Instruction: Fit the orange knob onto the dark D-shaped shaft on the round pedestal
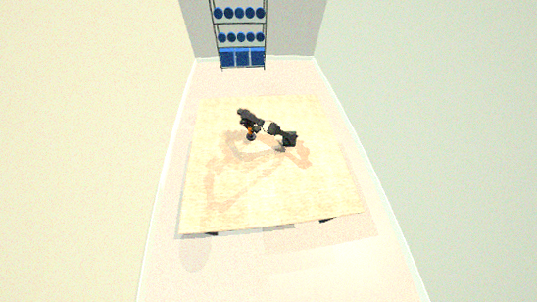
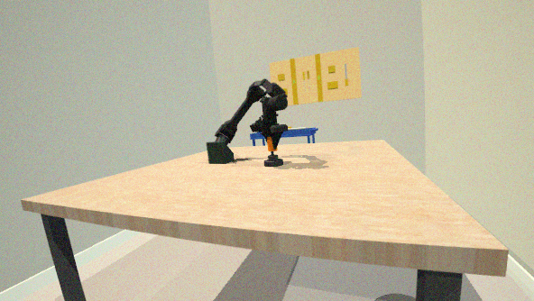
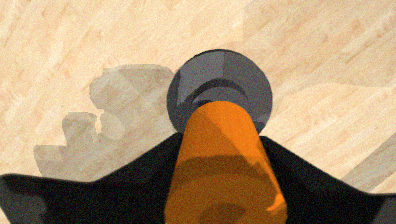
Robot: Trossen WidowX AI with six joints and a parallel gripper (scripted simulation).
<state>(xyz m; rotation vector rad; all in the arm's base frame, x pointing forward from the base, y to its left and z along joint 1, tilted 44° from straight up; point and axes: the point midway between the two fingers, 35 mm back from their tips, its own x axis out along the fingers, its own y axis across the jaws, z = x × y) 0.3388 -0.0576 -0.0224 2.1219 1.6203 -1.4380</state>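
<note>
Right now the orange knob is 2 cm above my gripper tip. Round my gripper tip: pedestal (4 cm below).
</note>
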